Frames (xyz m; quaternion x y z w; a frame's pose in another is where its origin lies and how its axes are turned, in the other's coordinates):
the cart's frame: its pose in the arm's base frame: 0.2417 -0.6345 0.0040 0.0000 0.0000 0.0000 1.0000
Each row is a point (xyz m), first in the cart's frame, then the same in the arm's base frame.
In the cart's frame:
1: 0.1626 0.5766 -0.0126
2: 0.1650 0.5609 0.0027
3: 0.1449 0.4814 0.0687
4: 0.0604 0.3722 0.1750
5: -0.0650 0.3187 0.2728
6: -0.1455 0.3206 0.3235
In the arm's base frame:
1: 0.4043 -0.0579 -0.0086
2: 0.4067 -0.0736 0.0067
3: 0.3866 -0.1531 0.0727
4: 0.3021 -0.2623 0.1790
5: 0.1767 -0.3158 0.2768
6: 0.0962 -0.3139 0.3275

